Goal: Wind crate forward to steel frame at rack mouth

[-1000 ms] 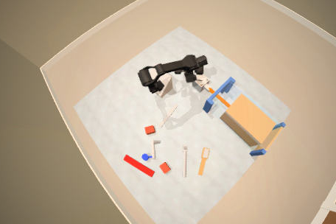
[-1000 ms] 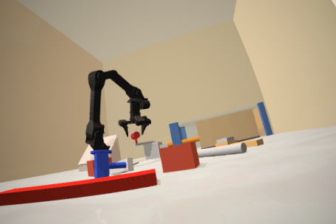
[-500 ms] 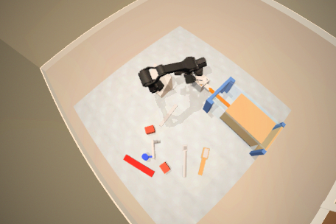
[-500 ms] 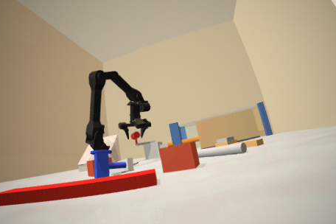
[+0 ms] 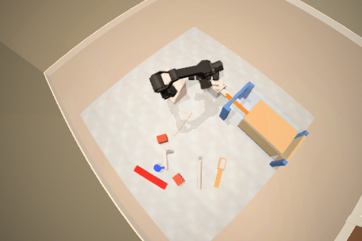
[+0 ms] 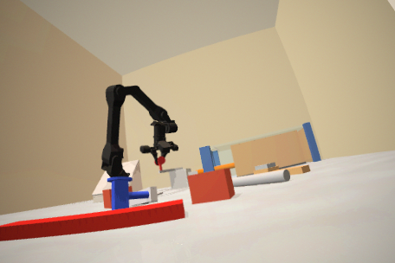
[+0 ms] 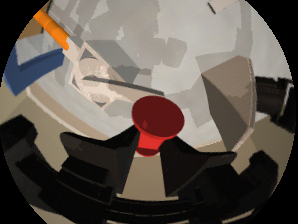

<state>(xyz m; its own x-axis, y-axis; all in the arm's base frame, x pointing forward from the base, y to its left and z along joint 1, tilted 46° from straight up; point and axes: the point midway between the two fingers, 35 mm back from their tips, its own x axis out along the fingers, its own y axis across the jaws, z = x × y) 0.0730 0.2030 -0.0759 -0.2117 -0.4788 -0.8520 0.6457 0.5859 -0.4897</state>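
The winch handle lies 40 mm ahead of my gripper tip, 20 mm to the left of it and 30 mm below it. Round my gripper tip: grey winch (70 mm ahead, 50 mm to the left, 100 mm below); then red knob (10 mm ahead, 10 mm to the right); then blue frame post (240 mm ahead, 80 mm to the left, 30 mm below).
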